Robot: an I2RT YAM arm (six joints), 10 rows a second.
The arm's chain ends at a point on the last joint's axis. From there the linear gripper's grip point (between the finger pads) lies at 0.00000 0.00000 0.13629 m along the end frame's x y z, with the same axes.
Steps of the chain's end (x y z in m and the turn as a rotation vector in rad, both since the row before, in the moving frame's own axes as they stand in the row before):
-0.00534 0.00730 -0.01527 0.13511 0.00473 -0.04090
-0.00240 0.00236 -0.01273 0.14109 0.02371 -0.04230
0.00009 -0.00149 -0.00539 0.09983 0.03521 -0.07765
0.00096 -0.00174 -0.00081 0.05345 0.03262 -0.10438
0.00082 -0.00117 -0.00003 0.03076 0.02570 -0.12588
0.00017 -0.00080 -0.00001 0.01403 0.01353 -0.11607
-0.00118 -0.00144 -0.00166 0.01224 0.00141 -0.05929
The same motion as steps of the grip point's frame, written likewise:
-0.00507 -0.01107 -0.01651 0.13511 0.00473 -0.04090
0.00041 -0.01687 -0.01412 0.14109 0.02371 -0.04230
0.00435 -0.01524 -0.00615 0.09983 0.03521 -0.07765
0.00502 -0.00924 -0.00108 0.05345 0.03262 -0.10438
0.00405 -0.00557 -0.00014 0.03076 0.02570 -0.12588
0.00190 -0.00281 -0.00004 0.01403 0.01353 -0.11607
-0.00104 -0.00311 -0.00167 0.01224 0.00141 -0.05929

